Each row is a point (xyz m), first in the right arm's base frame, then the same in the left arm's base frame.
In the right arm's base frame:
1: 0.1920 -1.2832 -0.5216
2: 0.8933 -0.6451 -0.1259
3: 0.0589 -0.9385 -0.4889
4: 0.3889 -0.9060 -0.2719
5: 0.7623 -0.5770 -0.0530
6: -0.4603 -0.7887 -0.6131
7: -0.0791 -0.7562 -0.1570
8: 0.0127 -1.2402 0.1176
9: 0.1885 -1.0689 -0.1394
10: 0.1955 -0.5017 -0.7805
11: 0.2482 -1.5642 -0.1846
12: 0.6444 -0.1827 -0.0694
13: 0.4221 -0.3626 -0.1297
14: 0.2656 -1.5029 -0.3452
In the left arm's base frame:
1: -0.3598 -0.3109 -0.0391
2: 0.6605 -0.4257 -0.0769
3: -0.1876 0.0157 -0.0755
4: 0.1211 -0.2154 0.0160
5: 0.6604 -0.2838 0.0066
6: -0.4439 0.5073 -0.0832
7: -0.0047 0.2330 0.2104
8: -0.1683 -0.1604 0.5800
9: -0.0541 -0.1746 0.2438
10: 0.0717 0.2065 -0.5123
11: -0.3786 -0.5450 0.3358
12: 0.8551 0.0650 -0.0938
13: 0.5744 0.1148 -0.0295
14: -0.3935 -0.5145 0.1664

